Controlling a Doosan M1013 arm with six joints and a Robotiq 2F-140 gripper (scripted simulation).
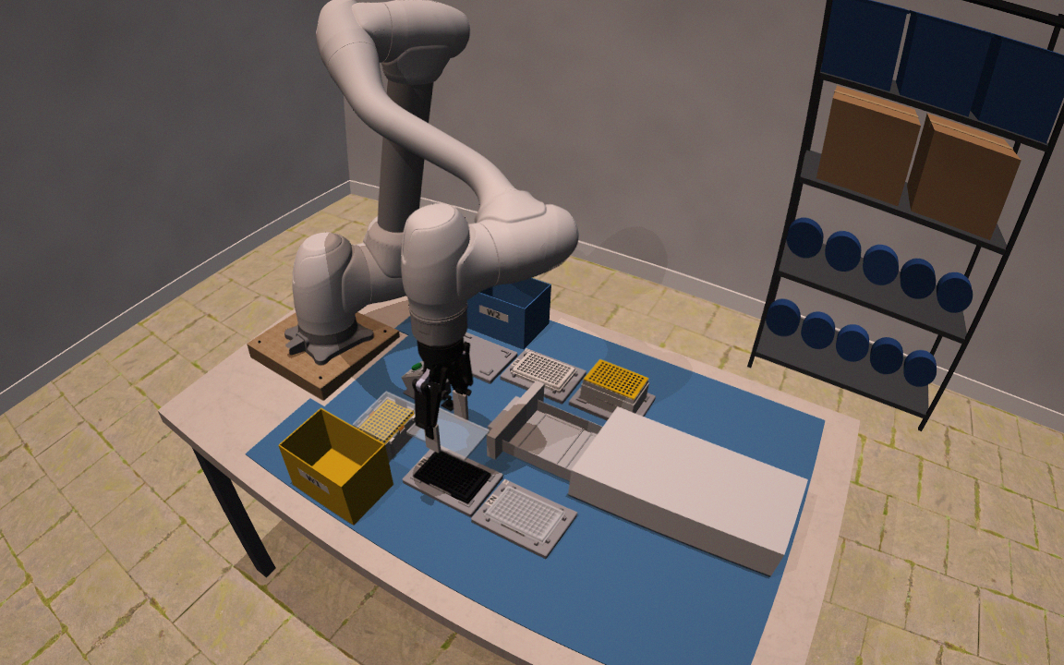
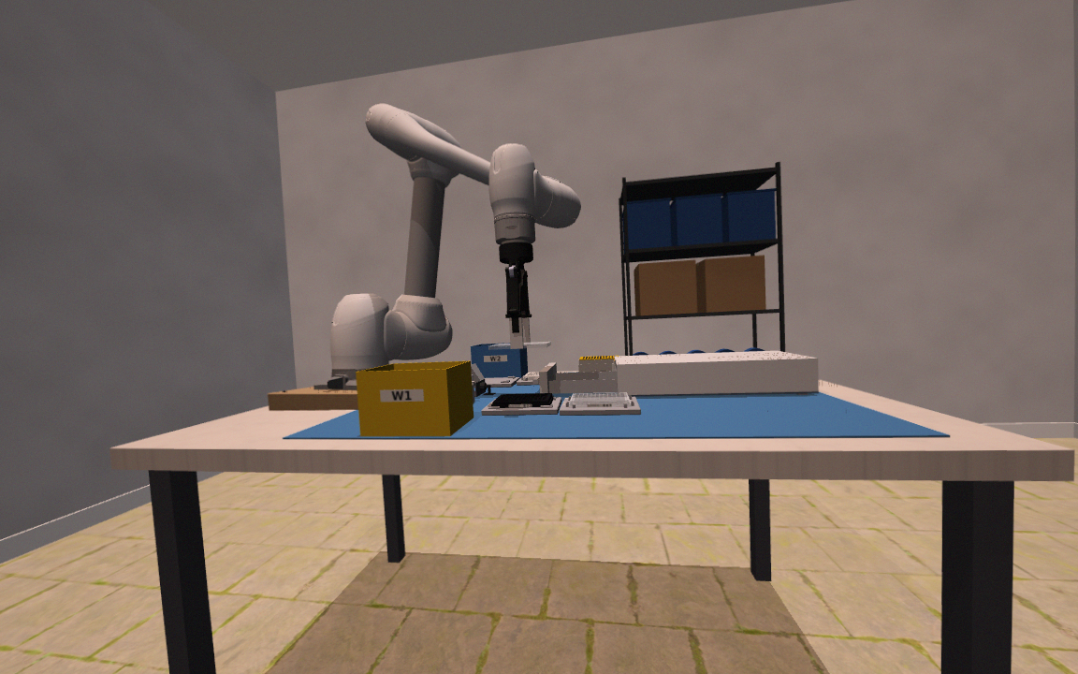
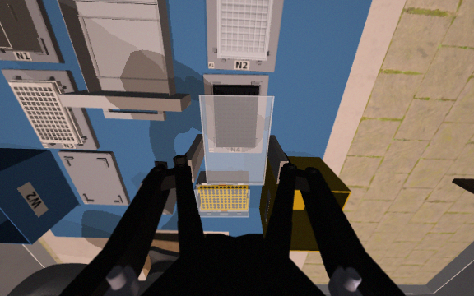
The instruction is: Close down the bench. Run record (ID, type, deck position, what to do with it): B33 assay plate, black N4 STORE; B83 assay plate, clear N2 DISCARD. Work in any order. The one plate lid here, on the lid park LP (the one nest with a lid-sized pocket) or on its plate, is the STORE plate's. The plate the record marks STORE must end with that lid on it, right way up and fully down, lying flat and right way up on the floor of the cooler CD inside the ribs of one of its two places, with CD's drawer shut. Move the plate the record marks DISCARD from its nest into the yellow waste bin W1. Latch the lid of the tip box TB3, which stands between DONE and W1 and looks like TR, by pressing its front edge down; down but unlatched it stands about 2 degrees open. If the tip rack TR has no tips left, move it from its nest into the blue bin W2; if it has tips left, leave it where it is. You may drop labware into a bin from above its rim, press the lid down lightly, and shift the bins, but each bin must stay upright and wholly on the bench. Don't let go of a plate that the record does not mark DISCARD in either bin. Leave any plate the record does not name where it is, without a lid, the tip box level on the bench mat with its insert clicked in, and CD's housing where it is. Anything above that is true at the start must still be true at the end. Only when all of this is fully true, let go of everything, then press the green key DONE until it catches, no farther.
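Now: hand 15 cm above the black plate. Also, from my hand: nest N4 (16 cm below); clear plate lid (2 cm below); nest N2 (17 cm ahead, 2 cm to the left, 16 cm below).
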